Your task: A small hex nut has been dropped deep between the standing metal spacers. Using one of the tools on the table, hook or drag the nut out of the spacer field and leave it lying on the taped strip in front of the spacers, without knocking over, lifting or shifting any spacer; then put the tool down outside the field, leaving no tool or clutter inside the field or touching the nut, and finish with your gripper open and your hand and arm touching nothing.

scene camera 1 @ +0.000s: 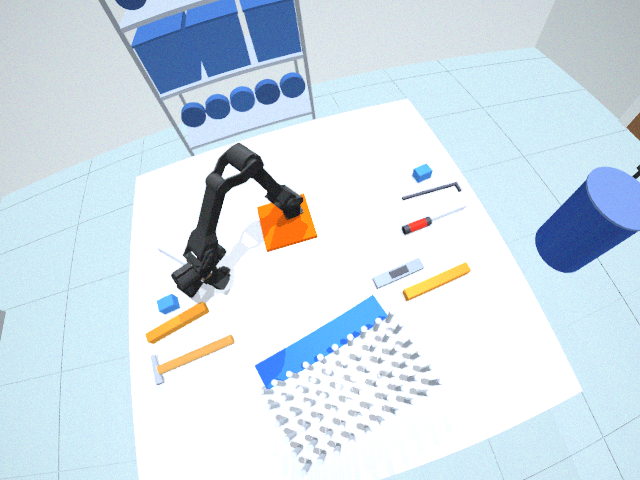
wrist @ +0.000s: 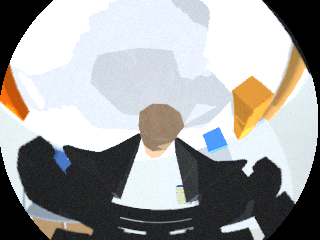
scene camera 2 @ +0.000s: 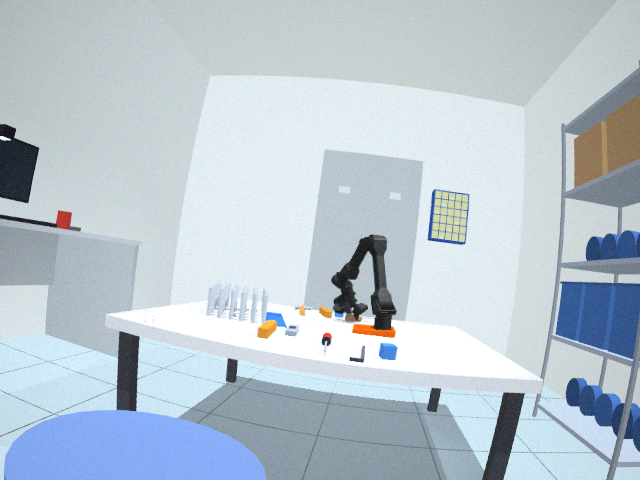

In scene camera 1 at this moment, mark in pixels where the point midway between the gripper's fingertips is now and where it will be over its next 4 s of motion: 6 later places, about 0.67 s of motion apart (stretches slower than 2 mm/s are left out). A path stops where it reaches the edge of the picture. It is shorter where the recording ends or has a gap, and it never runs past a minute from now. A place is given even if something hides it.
My gripper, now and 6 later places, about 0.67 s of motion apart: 199, 273; 195, 270; 177, 255; 182, 258; 199, 267; 219, 271; 240, 272
